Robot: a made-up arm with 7 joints.
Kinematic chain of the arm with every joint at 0, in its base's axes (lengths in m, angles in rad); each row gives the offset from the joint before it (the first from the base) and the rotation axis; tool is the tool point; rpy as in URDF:
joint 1: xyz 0 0 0.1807 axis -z
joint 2: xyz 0 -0.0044 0.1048 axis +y
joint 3: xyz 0 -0.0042 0.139 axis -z
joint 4: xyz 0 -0.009 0.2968 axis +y
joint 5: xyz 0 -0.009 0.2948 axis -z
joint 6: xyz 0 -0.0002 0.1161 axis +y
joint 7: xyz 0 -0.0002 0.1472 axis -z
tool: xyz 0 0 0 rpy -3.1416 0 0
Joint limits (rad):
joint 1: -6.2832..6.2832
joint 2: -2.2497..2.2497
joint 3: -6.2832..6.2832
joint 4: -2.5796..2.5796
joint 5: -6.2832..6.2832
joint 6: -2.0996..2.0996
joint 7: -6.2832..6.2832
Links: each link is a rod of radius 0.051 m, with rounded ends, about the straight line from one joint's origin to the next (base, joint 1, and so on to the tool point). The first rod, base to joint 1, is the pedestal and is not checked.
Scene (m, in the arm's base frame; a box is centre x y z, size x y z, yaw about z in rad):
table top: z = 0
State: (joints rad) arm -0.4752 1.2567 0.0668 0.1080 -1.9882 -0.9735 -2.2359
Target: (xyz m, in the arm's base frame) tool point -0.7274 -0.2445 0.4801
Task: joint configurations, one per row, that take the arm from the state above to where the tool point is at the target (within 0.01 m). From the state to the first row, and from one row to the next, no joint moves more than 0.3 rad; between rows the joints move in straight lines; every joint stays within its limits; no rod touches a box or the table.
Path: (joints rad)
1: -0.4476 0.9822 0.0898 -0.0803 -1.9455 -0.9627 -2.2359
2: -0.4200 0.7076 0.1127 -0.2686 -1.9029 -0.9519 -2.2359
3: -0.3924 0.4331 0.1357 -0.4570 -1.8602 -0.9411 -2.2359
4: -0.3647 0.1585 0.1586 -0.6453 -1.8175 -0.9303 -2.2359
5: -0.3371 -0.1160 0.1816 -0.8336 -1.7748 -0.9195 -2.2359
6: -0.3095 -0.3905 0.2045 -1.0219 -1.7322 -0.9087 -2.2359
7: -0.2819 -0.6651 0.2275 -1.2102 -1.6895 -0.8979 -2.2359

